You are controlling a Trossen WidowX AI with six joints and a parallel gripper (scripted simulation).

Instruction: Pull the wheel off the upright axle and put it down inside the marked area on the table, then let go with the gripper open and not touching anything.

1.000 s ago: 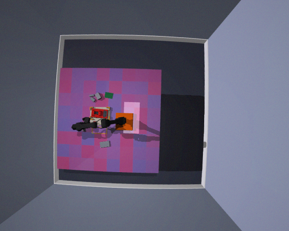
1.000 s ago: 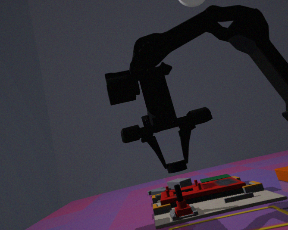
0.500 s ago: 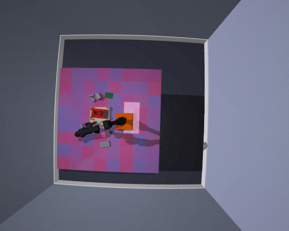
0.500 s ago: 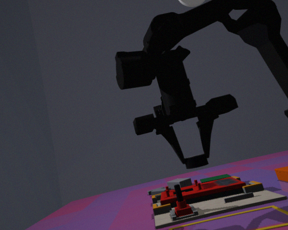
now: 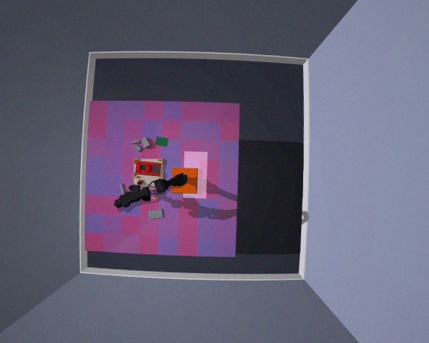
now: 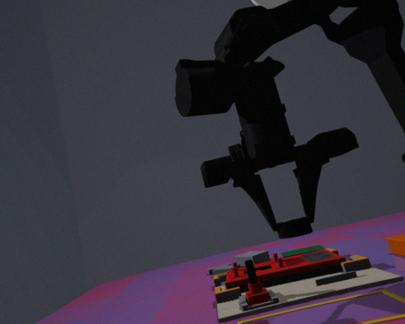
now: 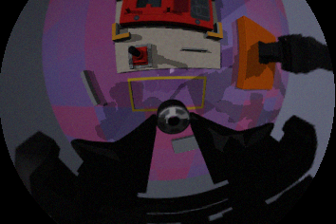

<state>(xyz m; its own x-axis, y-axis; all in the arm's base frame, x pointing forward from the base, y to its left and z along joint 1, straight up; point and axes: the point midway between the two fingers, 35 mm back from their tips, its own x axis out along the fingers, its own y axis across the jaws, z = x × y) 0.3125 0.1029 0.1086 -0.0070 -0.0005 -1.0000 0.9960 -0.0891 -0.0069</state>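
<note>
Now: the thin upright axle 90 mm to the right of my gripper tip, 70 mm below it and 50 mm ahead of it. Round my gripper tip: dark wheel (right at my gripper tip); grey block (180 mm to the left, 100 mm below, 60 mm behind); grey base board (190 mm to the right, 90 mm below, 20 mm behind).
</note>
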